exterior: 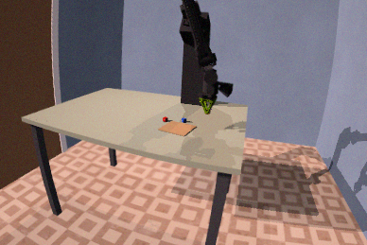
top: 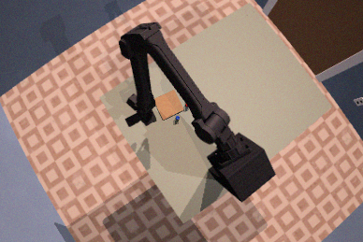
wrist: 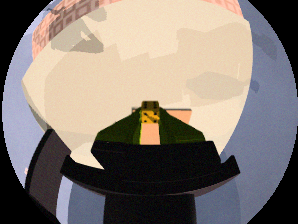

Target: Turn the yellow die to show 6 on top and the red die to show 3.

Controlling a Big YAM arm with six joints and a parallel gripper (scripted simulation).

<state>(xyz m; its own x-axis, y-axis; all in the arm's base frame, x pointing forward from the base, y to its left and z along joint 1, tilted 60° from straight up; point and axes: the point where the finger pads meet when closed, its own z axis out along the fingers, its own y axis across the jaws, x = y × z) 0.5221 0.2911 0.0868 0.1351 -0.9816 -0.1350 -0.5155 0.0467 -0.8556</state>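
The yellow die lies right at my hand. Also, from my hand: red die 230 mm to the right, 90 mm below, 30 mm ahead; then blue die 160 mm to the right, 90 mm below, 30 mm behind; then orange mat 120 mm to the right, 100 mm below, 60 mm ahead.
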